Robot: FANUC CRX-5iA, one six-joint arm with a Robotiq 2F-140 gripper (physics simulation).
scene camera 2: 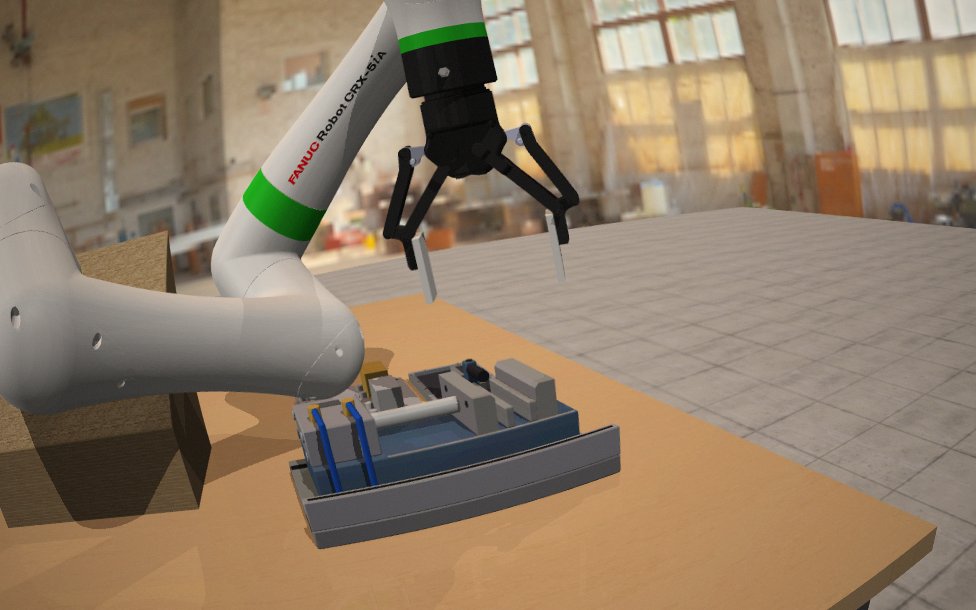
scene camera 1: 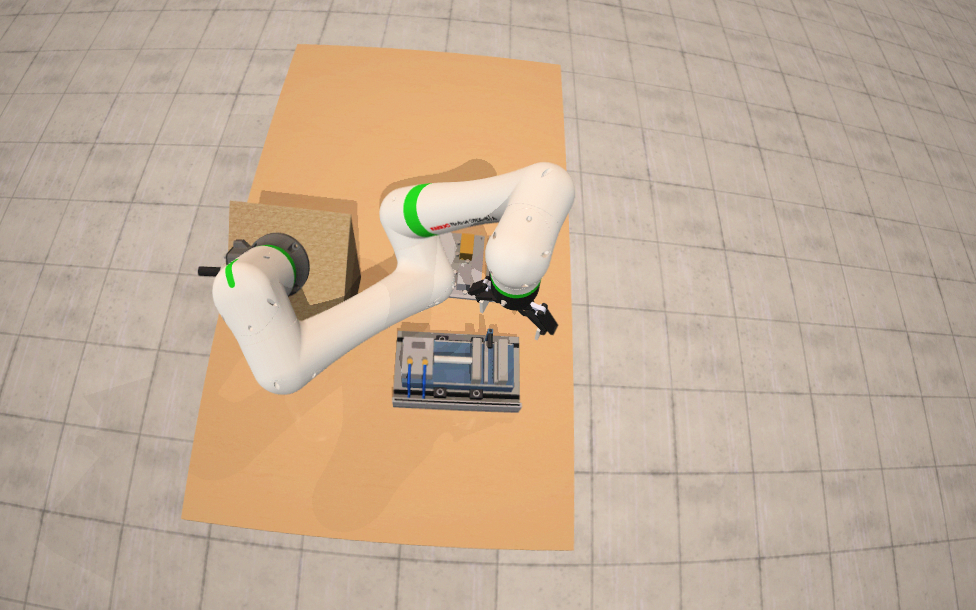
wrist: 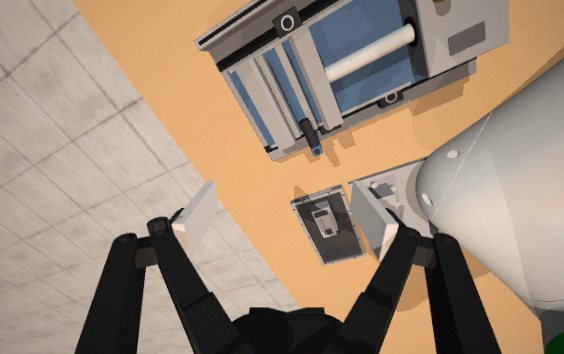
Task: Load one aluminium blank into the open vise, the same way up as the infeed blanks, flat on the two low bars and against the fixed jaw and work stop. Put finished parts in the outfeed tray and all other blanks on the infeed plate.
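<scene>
The vise [scene camera 1: 453,372] [scene camera 2: 431,433] [wrist: 350,30] has a gap between its moving jaw [scene camera 1: 477,359] [scene camera 2: 471,406] [wrist: 320,85] and fixed jaw [scene camera 1: 501,361] [scene camera 2: 529,388] [wrist: 260,102]; low bars show there, with no blank. The black work stop [scene camera 1: 490,338] [scene camera 2: 475,371] [wrist: 309,132] is at one end. A grey part [wrist: 325,222] lies in the dark outfeed tray [wrist: 342,246]. The infeed plate [scene camera 1: 478,251] [wrist: 410,179] is partly hidden by arm and finger; a yellow block [scene camera 1: 466,246] [scene camera 2: 374,374] and a grey block [scene camera 2: 387,392] show there. My gripper [scene camera 1: 511,320] [scene camera 2: 495,289] [wrist: 284,194] is open and empty, high above the table.
The arm's elbow [scene camera 1: 431,276] [scene camera 2: 323,345] [wrist: 495,200] reaches over the infeed plate's side. Blue hoses [scene camera 1: 409,377] [scene camera 2: 326,449] rise at the vise's cylinder end. The brown base block [scene camera 1: 327,237] [scene camera 2: 107,460] stands at the left. The table edge runs beyond the tray in the wrist view.
</scene>
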